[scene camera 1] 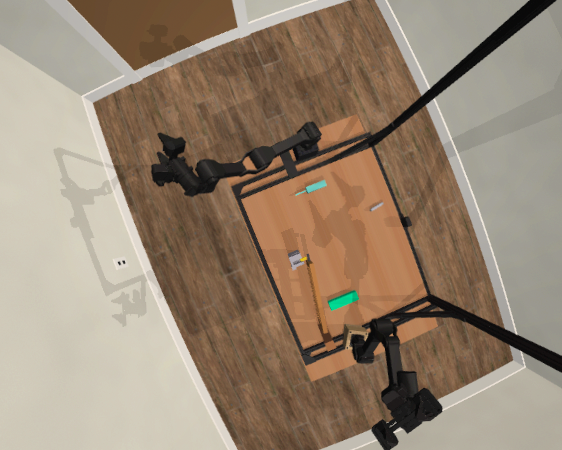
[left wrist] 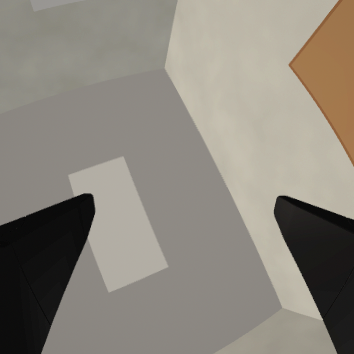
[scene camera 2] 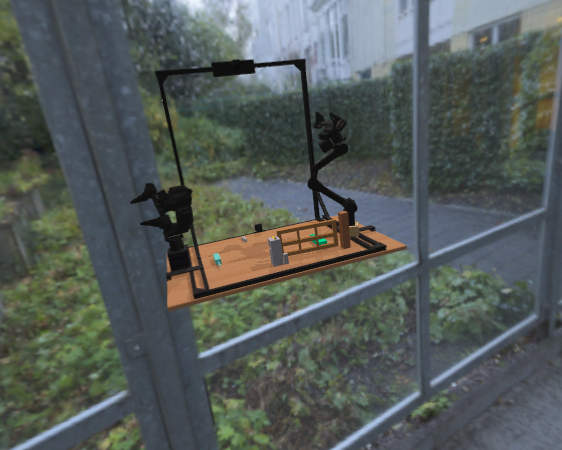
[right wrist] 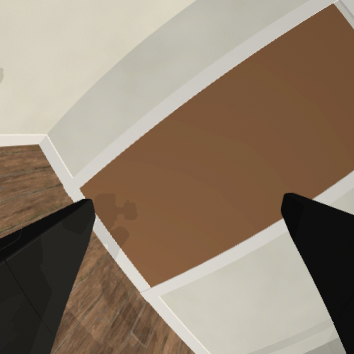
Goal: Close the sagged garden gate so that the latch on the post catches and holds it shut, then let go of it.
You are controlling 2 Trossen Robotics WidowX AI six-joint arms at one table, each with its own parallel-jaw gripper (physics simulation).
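Places are measured from the left arm's base along level axes (x right, y ahead, z up), in metres.
Pixels of known places: left gripper, fingertip midpoint: [scene camera 1: 401, 430] [left wrist: 186, 204] [scene camera 2: 322, 112]; right gripper, fingertip midpoint: [scene camera 1: 158, 143] [scene camera 2: 135, 213] [right wrist: 189, 205]; left arm's base at its link origin: [scene camera 1: 356, 340] [scene camera 2: 349, 224]; right arm's base at its link origin: [scene camera 1: 305, 142] [scene camera 2: 177, 249].
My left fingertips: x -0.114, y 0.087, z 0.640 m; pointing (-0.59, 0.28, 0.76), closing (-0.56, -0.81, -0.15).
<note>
For each thing: its middle in the pictures, then the offset to it from my left fingertips. "*": a spot on its surface instead.
- brown gate at the middle of its body: [scene camera 1: 306, 290] [scene camera 2: 304, 242] dx -0.176, dy +0.134, dz -0.635 m
- brown post at a spot on its surface: [scene camera 1: 328, 342] * dx -0.060, dy -0.053, dz -0.519 m
- grey post at a spot on its surface: [scene camera 1: 295, 260] * dx -0.254, dy +0.274, dz -0.578 m
- yellow latch piece at a spot on its surface: [scene camera 1: 303, 259] [scene camera 2: 273, 237] * dx -0.219, dy +0.283, dz -0.582 m
- green block at the middle of its body: [scene camera 1: 343, 300] [scene camera 2: 318, 240] dx +0.027, dy +0.092, dz -0.701 m
- teal-handled tool at the middle of its body: [scene camera 1: 310, 189] [scene camera 2: 218, 260] dx -0.224, dy +0.618, dz -0.704 m
- small grey bar at the middle of its body: [scene camera 1: 376, 206] [scene camera 2: 244, 239] dx +0.126, dy +0.585, dz -0.709 m
The brown gate [scene camera 1: 316, 295] [scene camera 2: 300, 228] stands upright, running from the brown post [scene camera 1: 328, 342] [scene camera 2: 343, 230] to beside the grey post [scene camera 1: 295, 260] [scene camera 2: 275, 251]. A yellow latch piece [scene camera 1: 303, 259] [scene camera 2: 274, 238] lies between the grey post and the gate's free end. Whether it has caught is too small to tell. My left gripper [scene camera 1: 407, 422] [scene camera 2: 326, 118] [left wrist: 186, 204] is open and empty, high off the table's right end in scene camera 2. My right gripper [scene camera 1: 159, 156] [scene camera 2: 137, 212] [right wrist: 189, 205] is open and empty, out past the left end there. Neither touches the gate.
A green block [scene camera 1: 343, 300] [scene camera 2: 319, 241] lies behind the gate. A teal-handled tool [scene camera 1: 316, 187] [scene camera 2: 217, 259] and a small grey bar [scene camera 1: 376, 206] [scene camera 2: 244, 239] lie on the table. A tan bracket [scene camera 1: 351, 336] [scene camera 2: 354, 231] is near the left arm's base. Black frame rails edge the table.
</note>
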